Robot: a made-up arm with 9 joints. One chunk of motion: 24 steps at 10 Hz.
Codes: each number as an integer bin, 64 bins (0 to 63) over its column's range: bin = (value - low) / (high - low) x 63, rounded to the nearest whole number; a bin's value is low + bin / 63 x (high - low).
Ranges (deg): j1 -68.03..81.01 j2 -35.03..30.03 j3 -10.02..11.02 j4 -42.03..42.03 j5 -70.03..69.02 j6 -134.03..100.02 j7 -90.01..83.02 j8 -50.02..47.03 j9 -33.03..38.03
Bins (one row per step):
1: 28 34 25 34 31 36 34 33 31
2: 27 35 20 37 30 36 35 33 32
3: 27 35 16 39 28 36 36 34 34
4: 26 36 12 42 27 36 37 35 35
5: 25 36 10 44 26 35 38 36 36
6: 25 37 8 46 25 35 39 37 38
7: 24 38 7 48 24 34 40 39 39
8: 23 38 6 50 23 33 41 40 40
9: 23 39 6 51 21 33 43 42 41
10: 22 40 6 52 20 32 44 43 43
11: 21 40 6 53 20 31 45 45 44
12: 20 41 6 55 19 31 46 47 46
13: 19 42 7 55 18 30 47 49 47
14: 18 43 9 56 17 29 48 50 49
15: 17 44 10 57 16 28 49 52 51
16: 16 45 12 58 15 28 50 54 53
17: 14 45 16 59 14 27 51 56 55
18: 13 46 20 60 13 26 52 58 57
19: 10 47 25 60 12 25 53 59 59
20: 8 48 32 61 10 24 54 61 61
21: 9 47 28 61 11 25 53 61 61
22: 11 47 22 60 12 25 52 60 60
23: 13 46 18 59 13 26 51 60 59
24: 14 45 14 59 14 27 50 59 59
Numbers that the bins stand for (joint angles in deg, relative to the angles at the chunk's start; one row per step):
1: -1.79 0.08 -1.67 3.34 -1.61 -0.29 3.37 0.82 1.94
2: -4.16 1.11 -3.34 7.34 -3.82 -0.29 6.12 0.82 3.06
3: -4.16 1.11 -4.68 10.01 -8.23 -0.29 8.86 2.36 5.32
4: -6.52 2.15 -6.01 14.01 -10.44 -0.29 11.61 3.90 6.45
5: -8.89 2.15 -6.68 16.68 -12.64 -4.00 14.36 5.44 7.58
6: -8.89 3.18 -7.35 19.35 -14.85 -4.00 17.10 6.98 9.83
7: -11.25 4.21 -7.68 22.02 -17.06 -7.72 19.85 10.06 10.96
8: -13.62 4.21 -8.02 24.68 -19.27 -11.43 22.60 11.60 12.09
9: -13.62 5.25 -8.02 26.02 -23.68 -11.43 28.09 14.68 13.22
10: -15.98 6.28 -8.02 27.35 -25.89 -15.15 30.84 16.22 15.47
11: -18.35 6.28 -8.02 28.69 -25.89 -18.86 33.58 19.30 16.60
12: -20.72 7.31 -8.02 31.36 -28.09 -18.86 36.33 22.38 18.86
13: -23.08 8.34 -7.68 31.36 -30.30 -22.58 39.08 25.46 19.98
14: -25.45 9.38 -7.01 32.69 -32.51 -26.29 41.82 27.00 22.24
15: -27.81 10.41 -6.68 34.02 -34.72 -30.01 44.57 30.08 24.49
16: -30.18 11.44 -6.01 35.36 -36.92 -30.01 47.32 33.17 26.75
17: -34.91 11.44 -4.68 36.69 -39.13 -33.72 50.06 36.25 29.01
18: -37.28 12.47 -3.34 38.03 -41.34 -37.44 52.81 39.33 31.26
19: -44.37 13.51 -1.67 38.03 -43.54 -41.15 55.55 40.87 33.52
20: -49.10 14.54 0.67 39.36 -47.96 -44.87 58.30 43.95 35.77
21: -46.74 13.51 -0.67 39.36 -45.75 -41.15 55.55 43.95 35.77
22: -42.01 13.51 -2.67 38.03 -43.54 -41.15 52.81 42.41 34.65
23: -37.28 12.47 -4.01 36.69 -41.34 -37.44 50.06 42.41 33.52
24: -34.91 11.44 -5.34 36.69 -39.13 -33.72 47.32 40.87 33.52

